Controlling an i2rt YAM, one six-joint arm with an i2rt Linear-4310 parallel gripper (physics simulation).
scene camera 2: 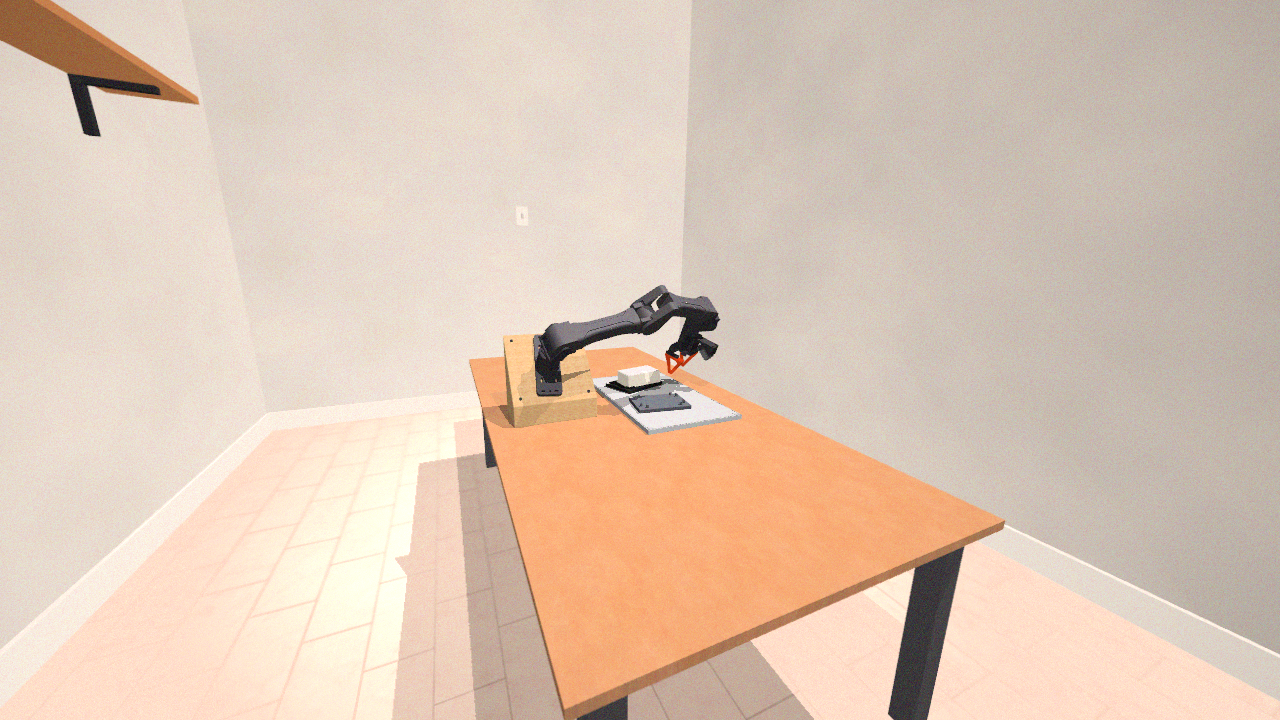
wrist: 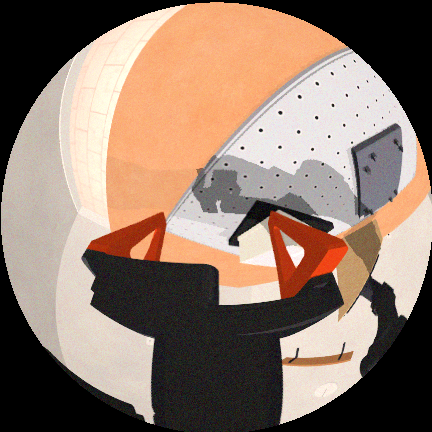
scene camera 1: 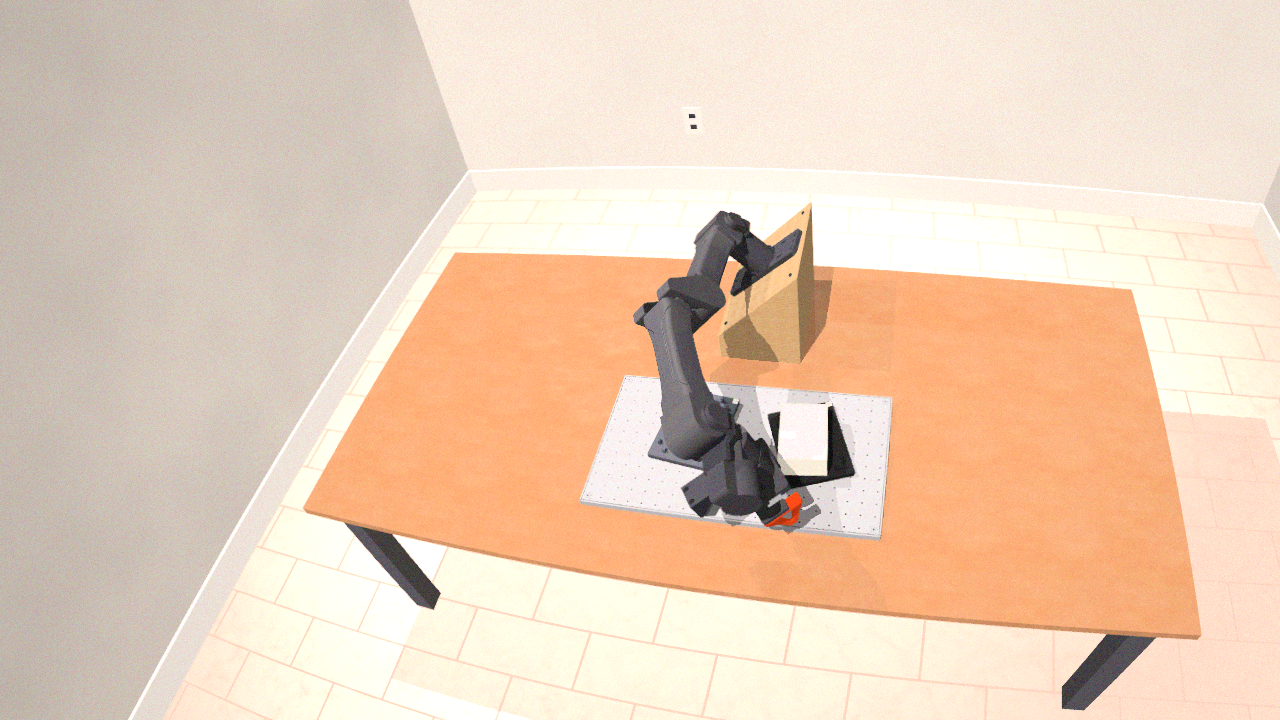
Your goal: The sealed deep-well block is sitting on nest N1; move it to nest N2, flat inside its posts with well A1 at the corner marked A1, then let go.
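Frame: origin at the arm's base, x ahead, y left, z up, level; metres.
Where they show: gripper, between the fingertips: (scene camera 2: 675,369) (wrist: 216,216) (scene camera 1: 781,501); arm's base, origin of its link: (scene camera 2: 547,365) (wrist: 362,283) (scene camera 1: 767,264).
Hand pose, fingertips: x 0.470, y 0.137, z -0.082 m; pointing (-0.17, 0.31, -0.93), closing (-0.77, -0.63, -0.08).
Each offset is from my fingertips to the top centre of the thing. Level surfaces: height alone.
The white deep-well block @(dx -0.141, dy +0.004, dz +0.009 m) (scene camera 1: 803,437) (scene camera 2: 638,376) (wrist: 254,243) sits on the black nest @(dx -0.153, dy +0.013, dz -0.032 m) (scene camera 1: 841,458) (scene camera 2: 615,385) (wrist: 257,210), N1 by the task line. The second nest @(dx -0.145, dy -0.201, dz -0.028 m) (scene camera 1: 664,453) (scene camera 2: 660,402) (wrist: 381,167), a dark grey plate with small posts, stands apart from it and is bare; the arm partly hides it in scene camera 1. My gripper (scene camera 1: 785,511) (scene camera 2: 680,365) (wrist: 216,216) has orange fingers, wide open and empty. It hangs above the board, off the black nest's front side and higher than the block. Well A1 and the corner marks are too small to read.
Both nests stand on a white perforated board @(dx -0.122, dy -0.106, dz -0.049 m) (scene camera 1: 608,479) (scene camera 2: 723,415) (wrist: 282,125) on the orange-brown table @(dz -0.063 m) (scene camera 1: 1011,447) (scene camera 2: 751,537) (wrist: 200,80). The arm is mounted on a slanted wooden stand (scene camera 1: 780,333) (scene camera 2: 556,409) (wrist: 361,250) behind the board.
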